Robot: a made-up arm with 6 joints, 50 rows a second.
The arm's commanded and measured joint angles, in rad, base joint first. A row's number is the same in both.
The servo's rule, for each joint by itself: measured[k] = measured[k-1] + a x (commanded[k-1-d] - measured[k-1]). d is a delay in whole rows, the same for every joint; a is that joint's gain. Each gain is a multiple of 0.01, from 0.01 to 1. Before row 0 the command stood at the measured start. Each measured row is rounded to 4 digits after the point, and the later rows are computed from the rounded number. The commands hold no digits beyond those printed.
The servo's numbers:
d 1
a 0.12 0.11 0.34 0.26 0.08 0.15
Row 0, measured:
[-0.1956, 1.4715, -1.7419, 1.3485, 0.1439, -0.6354]
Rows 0 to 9, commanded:
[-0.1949, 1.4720, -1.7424, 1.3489, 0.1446, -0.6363]
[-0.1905, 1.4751, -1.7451, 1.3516, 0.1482, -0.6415]
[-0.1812, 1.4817, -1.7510, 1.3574, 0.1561, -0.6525]
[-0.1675, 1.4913, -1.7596, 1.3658, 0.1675, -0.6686]
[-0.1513, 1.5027, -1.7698, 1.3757, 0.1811, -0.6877]
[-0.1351, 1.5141, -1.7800, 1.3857, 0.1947, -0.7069]
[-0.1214, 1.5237, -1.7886, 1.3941, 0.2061, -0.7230]
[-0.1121, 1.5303, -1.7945, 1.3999, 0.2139, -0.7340]
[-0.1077, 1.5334, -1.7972, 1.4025, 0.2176, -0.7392]
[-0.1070, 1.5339, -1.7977, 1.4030, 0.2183, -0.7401]
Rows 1 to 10, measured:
[-0.1956, 1.4715, -1.7419, 1.3485, 0.1439, -0.6354]
[-0.1955, 1.4716, -1.7421, 1.3486, 0.1440, -0.6355]
[-0.1949, 1.4720, -1.7431, 1.3494, 0.1443, -0.6364]
[-0.1933, 1.4731, -1.7458, 1.3515, 0.1452, -0.6388]
[-0.1902, 1.4751, -1.7505, 1.3552, 0.1470, -0.6433]
[-0.1855, 1.4781, -1.7571, 1.3605, 0.1497, -0.6500]
[-0.1795, 1.4821, -1.7649, 1.3671, 0.1533, -0.6585]
[-0.1725, 1.4867, -1.7730, 1.3741, 0.1575, -0.6682]
[-0.1653, 1.4915, -1.7803, 1.3808, 0.1620, -0.6781]
[-0.1584, 1.4961, -1.7860, 1.3864, 0.1664, -0.6873]

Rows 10 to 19, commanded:
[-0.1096, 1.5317, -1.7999, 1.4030, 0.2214, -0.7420]
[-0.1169, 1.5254, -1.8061, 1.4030, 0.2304, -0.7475]
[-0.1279, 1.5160, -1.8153, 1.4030, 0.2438, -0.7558]
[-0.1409, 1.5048, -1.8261, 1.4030, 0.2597, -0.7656]
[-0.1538, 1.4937, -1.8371, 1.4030, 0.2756, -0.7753]
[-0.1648, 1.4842, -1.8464, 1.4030, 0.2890, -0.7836]
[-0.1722, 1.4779, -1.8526, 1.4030, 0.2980, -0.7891]
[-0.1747, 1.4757, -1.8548, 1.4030, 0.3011, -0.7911]
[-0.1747, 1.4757, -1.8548, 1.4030, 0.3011, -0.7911]
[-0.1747, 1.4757, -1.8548, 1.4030, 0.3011, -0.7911]
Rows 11 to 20, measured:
[-0.1522, 1.5003, -1.7900, 1.3907, 0.1706, -0.6952]
[-0.1471, 1.5038, -1.7934, 1.3939, 0.1747, -0.7022]
[-0.1435, 1.5062, -1.7977, 1.3963, 0.1792, -0.7090]
[-0.1416, 1.5073, -1.8037, 1.3980, 0.1844, -0.7160]
[-0.1415, 1.5070, -1.8113, 1.3993, 0.1904, -0.7234]
[-0.1430, 1.5055, -1.8201, 1.4003, 0.1972, -0.7312]
[-0.1456, 1.5032, -1.8290, 1.4010, 0.2045, -0.7391]
[-0.1488, 1.5004, -1.8370, 1.4015, 0.2120, -0.7466]
[-0.1519, 1.4977, -1.8431, 1.4019, 0.2191, -0.7533]
[-0.1546, 1.4953, -1.8471, 1.4022, 0.2257, -0.7590]

